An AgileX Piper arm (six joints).
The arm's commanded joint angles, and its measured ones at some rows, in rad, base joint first. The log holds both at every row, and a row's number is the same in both.
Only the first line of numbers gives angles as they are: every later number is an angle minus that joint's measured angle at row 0.
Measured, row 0: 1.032 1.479 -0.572 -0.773 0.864 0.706
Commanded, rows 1 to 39: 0.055 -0.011 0.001 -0.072 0.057 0.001; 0.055 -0.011 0.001 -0.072 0.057 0.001; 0.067 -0.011 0.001 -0.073 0.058 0.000; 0.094 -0.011 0.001 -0.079 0.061 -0.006; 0.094 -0.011 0.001 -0.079 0.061 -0.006; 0.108 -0.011 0.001 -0.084 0.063 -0.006; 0.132 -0.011 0.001 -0.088 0.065 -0.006; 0.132 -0.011 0.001 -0.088 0.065 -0.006; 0.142 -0.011 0.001 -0.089 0.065 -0.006; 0.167 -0.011 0.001 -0.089 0.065 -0.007; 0.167 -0.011 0.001 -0.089 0.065 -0.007; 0.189 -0.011 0.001 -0.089 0.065 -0.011; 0.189 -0.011 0.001 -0.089 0.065 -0.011; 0.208 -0.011 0.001 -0.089 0.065 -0.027; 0.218 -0.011 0.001 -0.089 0.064 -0.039; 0.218 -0.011 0.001 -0.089 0.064 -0.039; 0.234 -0.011 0.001 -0.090 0.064 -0.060; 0.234 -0.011 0.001 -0.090 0.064 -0.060; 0.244 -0.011 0.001 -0.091 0.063 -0.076; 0.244 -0.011 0.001 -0.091 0.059 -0.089; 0.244 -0.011 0.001 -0.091 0.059 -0.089; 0.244 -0.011 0.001 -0.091 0.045 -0.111; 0.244 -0.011 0.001 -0.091 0.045 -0.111; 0.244 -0.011 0.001 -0.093 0.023 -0.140; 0.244 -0.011 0.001 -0.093 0.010 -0.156; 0.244 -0.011 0.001 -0.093 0.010 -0.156; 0.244 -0.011 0.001 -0.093 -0.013 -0.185; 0.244 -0.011 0.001 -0.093 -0.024 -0.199; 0.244 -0.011 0.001 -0.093 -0.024 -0.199; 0.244 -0.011 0.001 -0.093 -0.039 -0.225; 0.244 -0.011 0.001 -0.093 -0.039 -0.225; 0.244 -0.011 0.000 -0.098 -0.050 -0.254; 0.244 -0.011 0.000 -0.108 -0.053 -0.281; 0.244 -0.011 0.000 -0.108 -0.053 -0.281; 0.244 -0.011 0.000 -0.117 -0.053 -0.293; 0.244 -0.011 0.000 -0.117 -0.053 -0.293; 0.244 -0.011 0.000 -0.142 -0.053 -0.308; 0.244 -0.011 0.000 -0.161 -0.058 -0.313; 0.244 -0.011 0.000 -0.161 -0.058 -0.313
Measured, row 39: 0.243 0.000 0.001 -0.073 -0.080 -0.292
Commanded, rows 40 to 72: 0.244 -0.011 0.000 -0.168 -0.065 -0.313; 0.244 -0.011 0.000 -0.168 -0.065 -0.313; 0.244 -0.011 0.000 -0.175 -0.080 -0.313; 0.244 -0.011 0.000 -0.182 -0.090 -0.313; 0.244 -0.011 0.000 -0.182 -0.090 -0.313; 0.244 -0.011 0.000 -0.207 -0.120 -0.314; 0.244 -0.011 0.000 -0.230 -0.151 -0.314; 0.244 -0.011 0.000 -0.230 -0.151 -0.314; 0.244 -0.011 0.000 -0.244 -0.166 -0.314; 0.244 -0.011 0.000 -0.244 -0.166 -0.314; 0.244 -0.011 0.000 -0.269 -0.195 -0.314; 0.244 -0.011 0.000 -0.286 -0.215 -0.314; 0.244 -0.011 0.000 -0.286 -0.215 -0.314; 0.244 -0.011 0.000 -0.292 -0.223 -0.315; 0.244 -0.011 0.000 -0.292 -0.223 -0.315; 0.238 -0.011 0.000 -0.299 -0.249 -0.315; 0.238 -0.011 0.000 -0.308 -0.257 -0.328; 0.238 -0.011 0.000 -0.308 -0.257 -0.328; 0.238 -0.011 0.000 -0.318 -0.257 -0.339; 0.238 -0.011 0.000 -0.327 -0.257 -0.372; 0.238 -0.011 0.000 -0.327 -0.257 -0.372; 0.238 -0.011 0.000 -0.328 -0.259 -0.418; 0.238 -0.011 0.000 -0.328 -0.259 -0.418; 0.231 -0.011 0.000 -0.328 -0.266 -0.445; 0.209 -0.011 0.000 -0.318 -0.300 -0.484; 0.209 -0.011 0.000 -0.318 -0.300 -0.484; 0.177 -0.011 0.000 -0.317 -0.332 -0.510; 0.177 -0.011 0.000 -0.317 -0.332 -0.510; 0.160 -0.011 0.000 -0.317 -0.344 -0.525; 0.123 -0.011 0.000 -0.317 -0.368 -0.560; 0.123 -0.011 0.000 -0.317 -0.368 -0.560; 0.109 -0.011 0.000 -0.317 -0.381 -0.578; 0.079 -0.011 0.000 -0.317 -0.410 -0.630
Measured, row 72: 0.117 0.000 0.006 -0.272 -0.382 -0.561
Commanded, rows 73 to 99: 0.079 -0.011 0.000 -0.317 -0.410 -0.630; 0.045 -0.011 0.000 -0.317 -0.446 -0.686; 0.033 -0.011 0.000 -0.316 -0.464 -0.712; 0.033 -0.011 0.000 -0.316 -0.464 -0.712; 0.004 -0.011 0.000 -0.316 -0.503 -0.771; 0.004 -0.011 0.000 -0.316 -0.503 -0.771; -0.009 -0.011 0.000 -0.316 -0.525 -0.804; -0.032 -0.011 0.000 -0.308 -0.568 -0.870; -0.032 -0.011 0.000 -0.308 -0.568 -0.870; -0.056 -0.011 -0.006 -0.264 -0.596 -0.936; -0.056 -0.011 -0.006 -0.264 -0.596 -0.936; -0.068 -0.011 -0.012 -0.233 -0.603 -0.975; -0.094 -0.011 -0.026 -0.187 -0.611 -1.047; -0.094 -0.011 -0.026 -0.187 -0.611 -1.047; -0.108 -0.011 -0.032 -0.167 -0.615 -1.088; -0.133 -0.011 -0.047 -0.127 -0.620 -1.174; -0.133 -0.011 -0.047 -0.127 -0.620 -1.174; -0.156 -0.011 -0.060 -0.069 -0.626 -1.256; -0.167 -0.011 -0.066 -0.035 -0.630 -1.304; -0.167 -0.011 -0.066 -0.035 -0.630 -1.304; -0.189 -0.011 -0.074 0.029 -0.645 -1.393; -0.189 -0.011 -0.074 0.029 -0.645 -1.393; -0.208 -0.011 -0.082 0.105 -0.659 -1.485; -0.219 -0.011 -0.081 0.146 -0.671 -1.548; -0.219 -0.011 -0.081 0.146 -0.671 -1.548; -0.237 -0.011 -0.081 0.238 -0.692 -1.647; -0.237 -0.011 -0.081 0.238 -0.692 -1.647
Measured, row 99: -0.213 0.002 -0.062 0.139 -0.619 -1.502
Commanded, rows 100 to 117: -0.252 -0.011 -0.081 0.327 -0.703 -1.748; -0.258 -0.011 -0.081 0.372 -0.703 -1.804; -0.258 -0.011 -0.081 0.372 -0.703 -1.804; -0.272 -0.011 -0.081 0.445 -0.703 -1.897; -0.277 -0.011 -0.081 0.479 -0.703 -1.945; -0.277 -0.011 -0.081 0.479 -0.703 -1.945; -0.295 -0.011 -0.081 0.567 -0.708 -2.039; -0.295 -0.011 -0.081 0.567 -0.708 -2.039; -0.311 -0.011 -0.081 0.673 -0.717 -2.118; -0.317 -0.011 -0.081 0.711 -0.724 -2.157; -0.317 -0.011 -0.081 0.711 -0.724 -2.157; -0.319 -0.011 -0.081 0.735 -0.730 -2.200; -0.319 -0.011 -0.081 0.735 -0.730 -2.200; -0.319 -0.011 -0.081 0.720 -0.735 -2.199; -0.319 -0.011 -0.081 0.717 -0.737 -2.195; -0.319 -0.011 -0.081 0.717 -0.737 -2.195; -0.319 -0.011 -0.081 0.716 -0.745 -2.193; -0.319 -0.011 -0.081 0.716 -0.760 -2.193
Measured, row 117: -0.315 0.002 -0.063 0.713 -0.676 -2.178
